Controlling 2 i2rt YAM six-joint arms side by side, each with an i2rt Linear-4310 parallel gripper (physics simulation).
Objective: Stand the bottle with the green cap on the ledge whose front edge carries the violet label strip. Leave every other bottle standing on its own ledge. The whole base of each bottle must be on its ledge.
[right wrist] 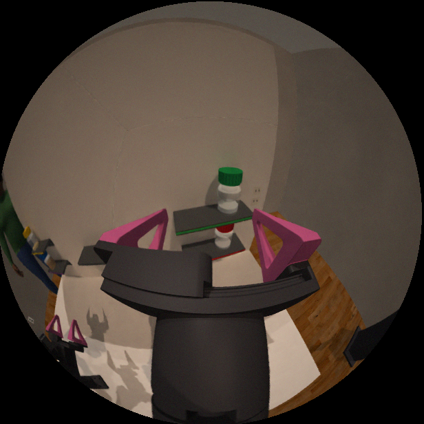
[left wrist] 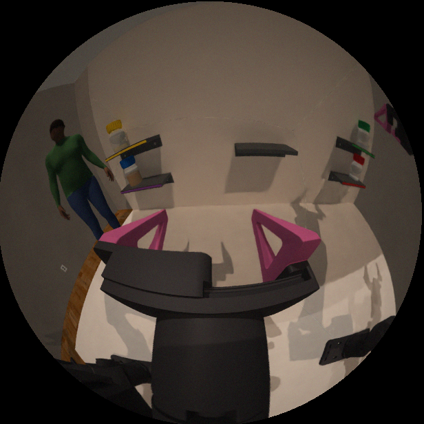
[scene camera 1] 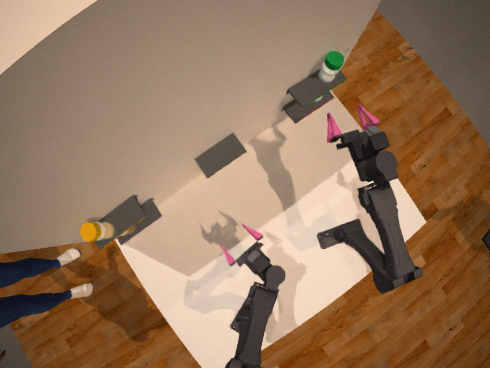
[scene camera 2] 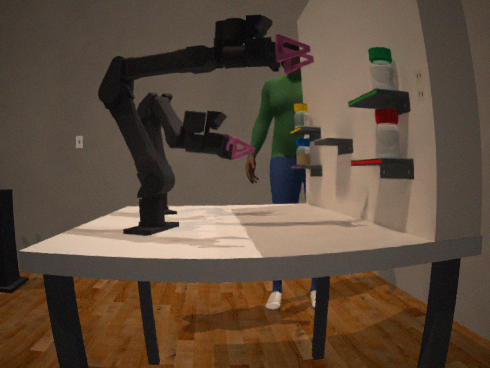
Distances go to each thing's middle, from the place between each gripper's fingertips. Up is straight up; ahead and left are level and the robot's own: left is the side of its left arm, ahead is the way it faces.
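The yellow-strip ledge [scene camera 1: 129,212] is 260 mm ahead of my left hand, 260 mm to the left of it and 80 mm above it. Counting from that same left hand, I find the green-strip ledge [scene camera 1: 310,88] 190 mm ahead, 540 mm to the right and 80 mm above, while the green-capped bottle [scene camera 2: 382,73] is 190 mm ahead, 580 mm to the right and 140 mm above.
From my right hand, the green-strip ledge is 6 cm to the right, 13 cm ahead and 11 cm below. The green-capped bottle is 10 cm to the right of my right hand, 13 cm ahead of it and 5 cm below it. As for the yellow-strip ledge, it is 73 cm to the left of my right hand, 19 cm ahead of it and 11 cm below it.
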